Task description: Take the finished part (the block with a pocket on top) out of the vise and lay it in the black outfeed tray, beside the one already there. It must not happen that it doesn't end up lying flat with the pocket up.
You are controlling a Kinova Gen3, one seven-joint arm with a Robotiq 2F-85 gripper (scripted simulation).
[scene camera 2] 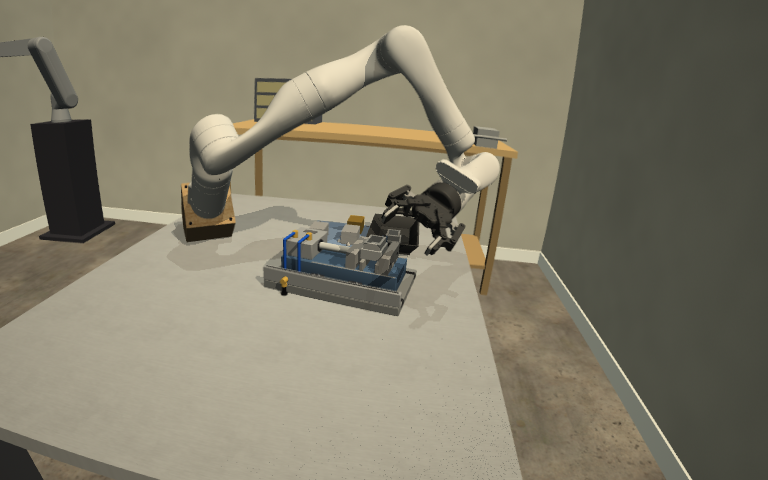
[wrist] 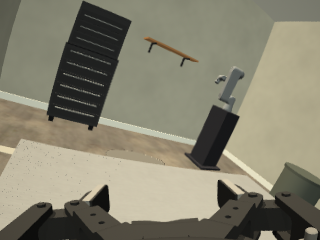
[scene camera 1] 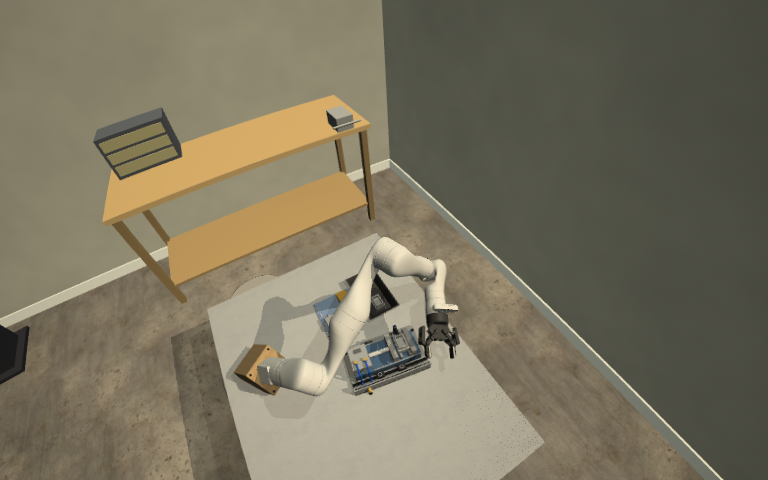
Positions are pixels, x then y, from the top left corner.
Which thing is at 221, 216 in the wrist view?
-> My gripper.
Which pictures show my gripper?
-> Scene camera 2, the wrist view and scene camera 1: all of them.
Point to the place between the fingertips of my gripper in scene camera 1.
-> At 441, 358
